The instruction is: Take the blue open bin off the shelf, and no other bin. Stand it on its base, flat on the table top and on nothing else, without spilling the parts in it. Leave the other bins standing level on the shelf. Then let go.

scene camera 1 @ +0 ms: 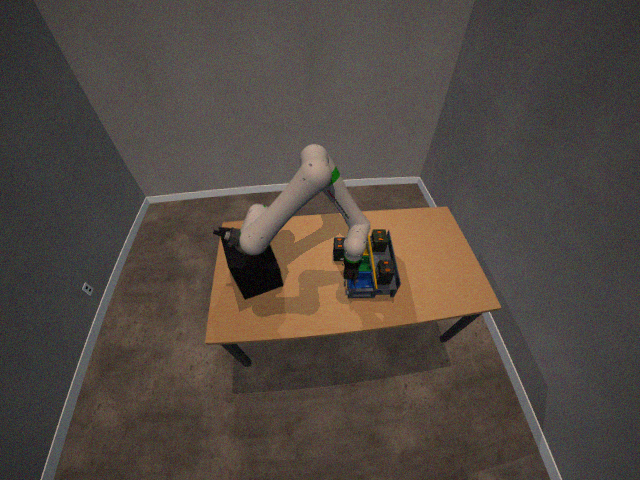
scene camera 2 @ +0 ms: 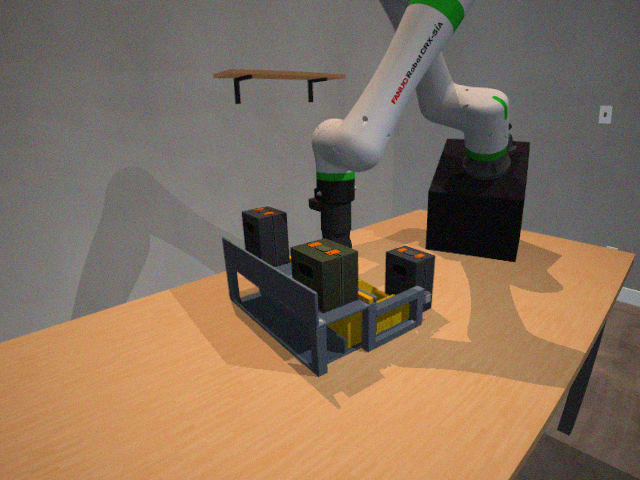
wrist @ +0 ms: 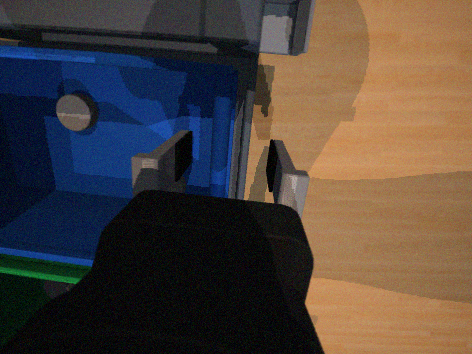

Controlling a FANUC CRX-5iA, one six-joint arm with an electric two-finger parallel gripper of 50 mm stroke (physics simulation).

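Pixels of known places: gripper, fingertip midpoint: (scene camera 1: 349,285) (wrist: 229,151); arm's base, origin of the base link: (scene camera 2: 486,164).
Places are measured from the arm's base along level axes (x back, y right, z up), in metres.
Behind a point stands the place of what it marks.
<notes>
The blue open bin (scene camera 1: 362,280) {x -0.644, y 0.069, z -0.261 m} (wrist: 110,160) {x -0.649, y 0.085, z -0.261 m} stands in the near end of the grey shelf (scene camera 1: 397,273) {x -0.813, y 0.114, z -0.114 m} (scene camera 2: 302,304) {x -0.821, y -0.161, z -0.142 m} (wrist: 125,15) {x -0.596, y 0.166, z -0.185 m}. A round grey part (wrist: 76,112) {x -0.664, y 0.119, z -0.251 m} lies in it. The green bin (scene camera 1: 364,264) {x -0.669, y -0.045, z -0.261 m} (wrist: 45,275) {x -0.652, y 0.041, z -0.189 m} is beside it. Yellow bins (scene camera 2: 392,319) {x -0.614, y -0.171, z -0.245 m} show at the shelf's far end. My gripper (wrist: 229,151) {x -0.562, y 0.103, z -0.252 m} is open and empty, pointing down. In the wrist view one finger is over the bin's inside and the other is outside, over the table side, with the bin's end wall and a grey shelf rail between them in view. The fingertips' height is unclear; scene camera 2 hides them.
Two dark boxes with orange marks (scene camera 1: 379,240) {x -0.734, y -0.084, z -0.072 m} (scene camera 1: 385,272) {x -0.726, y 0.146, z -0.048 m} (scene camera 2: 323,273) {x -0.783, y -0.170, z -0.094 m} (scene camera 2: 264,235) {x -0.764, y 0.067, z -0.089 m} stand on the shelf's upper rear part. A third dark box (scene camera 1: 339,249) {x -0.508, y -0.080, z -0.149 m} (scene camera 2: 409,271) {x -0.544, y -0.150, z -0.165 m} stands beside the shelf, towards the robot base. The wooden table (scene camera 1: 434,258) {x -1.148, y -0.088, z -0.270 m} (scene camera 2: 155,392) {x -1.070, y -0.068, z -0.270 m} extends around the shelf.
</notes>
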